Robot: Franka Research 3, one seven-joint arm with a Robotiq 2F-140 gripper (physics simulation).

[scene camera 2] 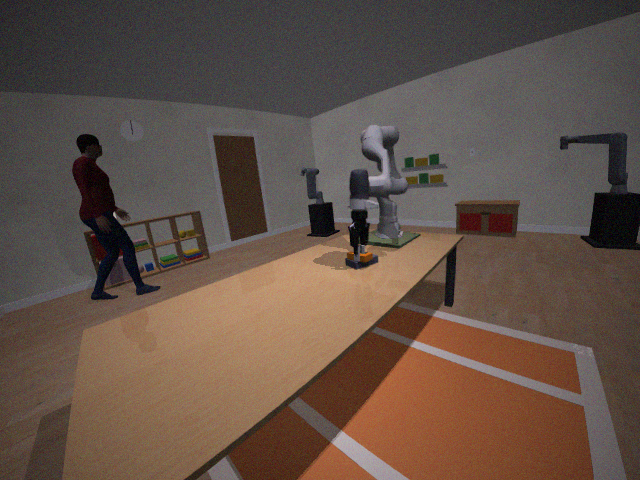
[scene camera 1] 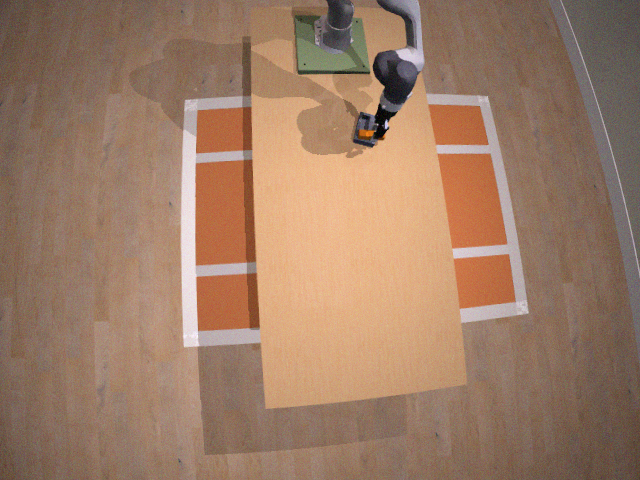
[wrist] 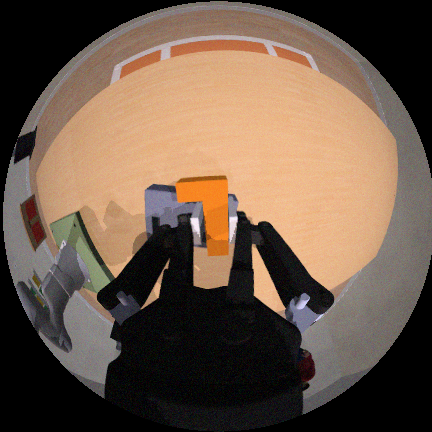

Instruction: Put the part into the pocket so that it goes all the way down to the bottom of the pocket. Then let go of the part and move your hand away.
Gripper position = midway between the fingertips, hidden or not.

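Note:
I see my gripper (scene camera 2: pixel 359 259), and in the wrist view I see the gripper (wrist: pixel 215 206) again. My gripper grips an orange L-shaped part (wrist: pixel 212 190), and the orange L-shaped part still rests on a pocket block (wrist: pixel 161 207).

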